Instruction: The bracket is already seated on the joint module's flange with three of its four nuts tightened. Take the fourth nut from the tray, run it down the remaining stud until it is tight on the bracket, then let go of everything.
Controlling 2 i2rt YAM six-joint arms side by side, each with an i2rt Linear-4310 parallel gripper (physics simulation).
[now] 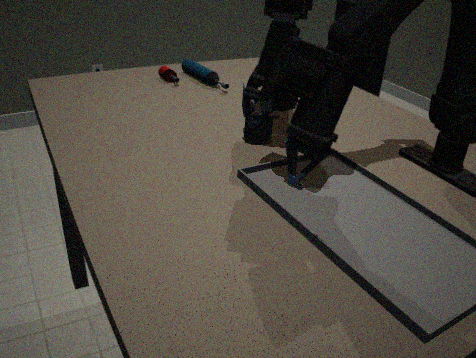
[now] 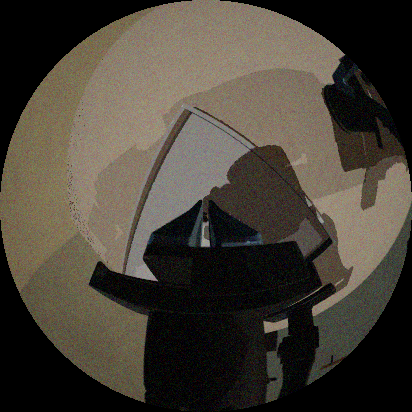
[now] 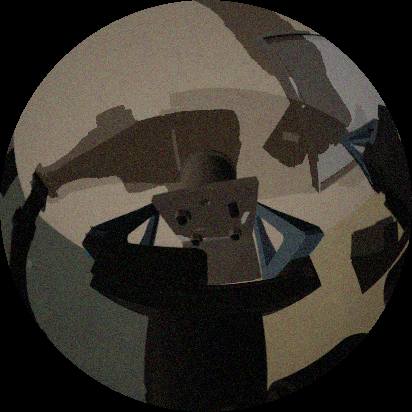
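Where they show: left gripper, fingertip midpoint: [image 1: 292,183] [image 2: 205,204] [image 3: 342,140]; right gripper, fingertip midpoint: [image 1: 254,119] [image 3: 204,206]; left arm's base, origin of the base link: [image 1: 443,170] [image 2: 298,305]; right arm's base, origin of the base link: [image 3: 39,194].
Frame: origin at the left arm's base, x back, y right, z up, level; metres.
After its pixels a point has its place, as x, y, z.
Observation:
The bracket [image 3: 210,224] {-0.279, 0.273, 0.066} stands as a brown plate on the dark round joint module [image 3: 212,167] {-0.257, 0.251, 0.031} [image 1: 257,131] {-0.295, 0.248, 0.028}, with several dark nuts or holes on its face. Which stud is bare is hard to tell. My right gripper [image 3: 204,206] {-0.283, 0.281, 0.039} [image 1: 255,100] is open, with its fingers on either side of the bracket. My left gripper [image 2: 205,204] {-0.331, 0.075, 0.007} [image 1: 294,181] {-0.331, 0.075, 0.007} is shut low over the near-left end of the tray [image 1: 350,270] {-0.397, -0.145, 0.010} [image 2: 171,137] {-0.395, 0.110, 0.007}. A small dark nut [image 2: 205,217] {-0.323, 0.064, 0.009} shows in the narrow gap at its fingers; it does not look clamped.
A red-handled tool [image 1: 166,73] {-0.312, 0.703, 0.026} and a blue-handled tool [image 1: 200,72] {-0.224, 0.666, 0.031} lie at the back of the table. The tray's raised dark rim surrounds the left fingertips. Both arms stand close together, and their shadows darken the tray's end and the bracket.

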